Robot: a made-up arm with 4 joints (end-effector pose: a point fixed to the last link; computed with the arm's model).
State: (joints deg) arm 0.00 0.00 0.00 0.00
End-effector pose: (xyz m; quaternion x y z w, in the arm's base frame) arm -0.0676 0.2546 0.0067 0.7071 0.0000 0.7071 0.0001
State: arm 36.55 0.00 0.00 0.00
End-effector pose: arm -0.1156 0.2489 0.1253 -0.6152 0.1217 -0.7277 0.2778
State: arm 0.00 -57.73 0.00 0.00
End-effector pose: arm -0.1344 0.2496 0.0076 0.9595 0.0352 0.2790 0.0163
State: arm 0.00 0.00 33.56 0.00
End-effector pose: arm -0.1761 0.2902 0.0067 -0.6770 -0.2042 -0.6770 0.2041
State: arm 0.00 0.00 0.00 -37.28
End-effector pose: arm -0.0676 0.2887 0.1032 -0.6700 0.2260 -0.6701 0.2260
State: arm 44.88 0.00 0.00 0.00
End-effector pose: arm -0.1283 0.2367 0.1492 -0.5852 0.1481 -0.7220 0.3382
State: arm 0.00 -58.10 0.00 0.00
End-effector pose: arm -0.1348 0.2495 0.0078 0.9604 0.0354 0.2759 0.0164
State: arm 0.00 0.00 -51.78 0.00
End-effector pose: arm 0.0167 0.1038 0.0067 0.6361 -0.3087 0.6362 0.3088
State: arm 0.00 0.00 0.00 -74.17
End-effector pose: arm -0.0676 0.2580 0.1998 -0.5641 0.4263 -0.5641 0.4263
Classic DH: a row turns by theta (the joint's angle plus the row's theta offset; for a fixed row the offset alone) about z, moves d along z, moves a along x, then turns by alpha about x. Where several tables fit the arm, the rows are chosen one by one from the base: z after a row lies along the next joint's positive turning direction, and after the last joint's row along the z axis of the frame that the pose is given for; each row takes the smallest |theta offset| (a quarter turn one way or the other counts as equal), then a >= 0, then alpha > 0; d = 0 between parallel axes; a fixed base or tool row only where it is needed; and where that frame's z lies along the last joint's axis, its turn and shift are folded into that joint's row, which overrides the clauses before.
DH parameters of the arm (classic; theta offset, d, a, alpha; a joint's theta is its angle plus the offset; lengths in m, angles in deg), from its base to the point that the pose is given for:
base (fixed): 74.29 0.0948 0.0256 69.38
joint 1: -81.14 -0.1006 -0.0032 71.9
joint 2: 67.69 -0.0496 -0.0925 -91.59
joint 3: 85.68 0.0418 0.0361 -90
joint 4: 38.08 0 0.1602 180
tool (fixed): 128.08 0.1133 0 0

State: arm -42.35 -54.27 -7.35 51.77
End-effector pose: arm -0.1782 0.0676 -0.0338 0.8000 0.3878 -0.0136 0.4577
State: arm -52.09 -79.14 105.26 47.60
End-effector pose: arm -0.1615 0.2903 0.0673 -0.8405 -0.2833 -0.2126 0.4100
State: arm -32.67 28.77 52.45 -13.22
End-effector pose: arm -0.1969 0.2493 -0.1303 -0.6379 -0.4145 -0.6357 0.1311
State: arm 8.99 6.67 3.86 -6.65
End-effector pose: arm -0.0859 0.2756 0.0567 -0.6434 0.0504 -0.7518 0.1351
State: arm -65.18 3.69 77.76 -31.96
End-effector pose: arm -0.2778 0.2690 -0.0915 -0.9273 -0.2555 -0.2409 0.1299
